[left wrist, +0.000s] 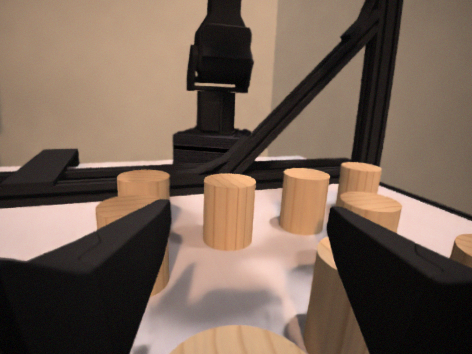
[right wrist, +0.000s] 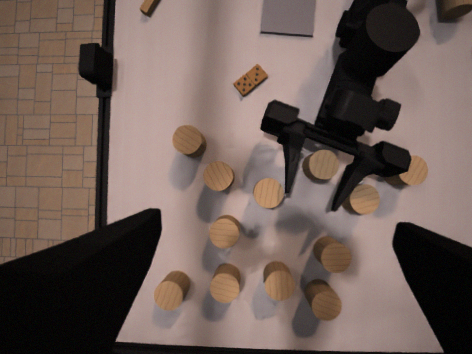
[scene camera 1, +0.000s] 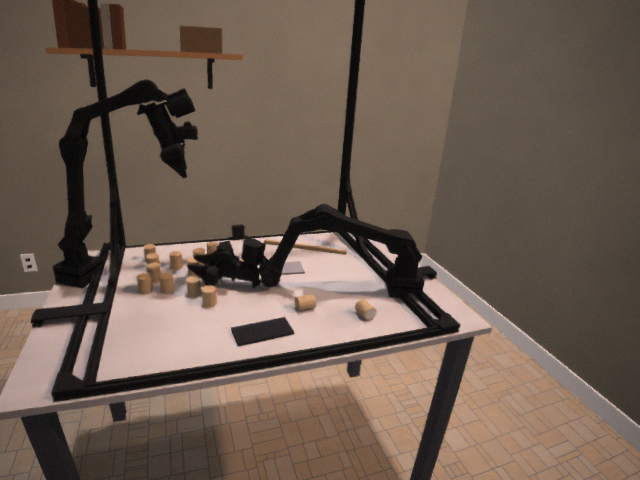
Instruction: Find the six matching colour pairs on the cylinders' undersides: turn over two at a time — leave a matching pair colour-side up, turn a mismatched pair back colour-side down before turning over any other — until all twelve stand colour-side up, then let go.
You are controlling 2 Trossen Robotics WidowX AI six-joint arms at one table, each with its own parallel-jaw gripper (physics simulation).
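Places are measured from the left arm's base along level axes (x back, y right, z up), in metres.
Where they show: left gripper, fingertip midpoint: [left wrist: 250,214] [right wrist: 310,201] [scene camera 1: 190,261]; right gripper, fingertip midpoint: [right wrist: 276,226] [scene camera 1: 185,173]; left arm's base, link origin: [scene camera 1: 405,272]; right arm's base, link origin: [left wrist: 215,131] [scene camera 1: 77,261].
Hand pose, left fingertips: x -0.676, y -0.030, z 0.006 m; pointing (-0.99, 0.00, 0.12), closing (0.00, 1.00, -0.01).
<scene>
Each offset is from my left fingertips to the top centre of the thing.
Twelve upright cylinders stand in a loose group, all showing plain wood tops in the right wrist view, among them a back one {dx +0.019, dy +0.180, dz -0.021 m} [right wrist: 189,140], a middle one [right wrist: 269,193] [left wrist: 229,212] and a front one {dx +0.089, dy -0.118, dz -0.021 m} [scene camera 1: 208,296]. No coloured face shows; undersides are hidden. My left gripper [scene camera 1: 192,262] [left wrist: 250,214] [right wrist: 310,201] is open and empty, low and level among the cylinders. One cylinder {dx +0.054, dy -0.004, dz -0.021 m} [right wrist: 322,165] [left wrist: 237,342] stands below and behind its fingertips, another {dx +0.030, dy -0.071, dz -0.021 m} [right wrist: 364,199] beside one finger. My right gripper [scene camera 1: 184,176] [right wrist: 276,226] is open and empty, high above the group.
Two other wooden cylinders {dx +0.365, dy -0.107, dz -0.031 m} [scene camera 1: 305,302] {dx +0.538, dy -0.126, dz -0.031 m} [scene camera 1: 364,310] lie on their sides; the second shows a pale end. A black slab {dx +0.261, dy -0.233, dz -0.063 m} [scene camera 1: 262,331], a grey pad {dx +0.286, dy +0.125, dz -0.065 m} [scene camera 1: 293,267] [right wrist: 288,17], a domino {dx +0.141, dy +0.134, dz -0.063 m} [right wrist: 251,80] and a wooden stick {dx +0.343, dy +0.301, dz -0.058 m} [scene camera 1: 305,246] [right wrist: 150,6] lie on the table. Black frame rails edge it.
</scene>
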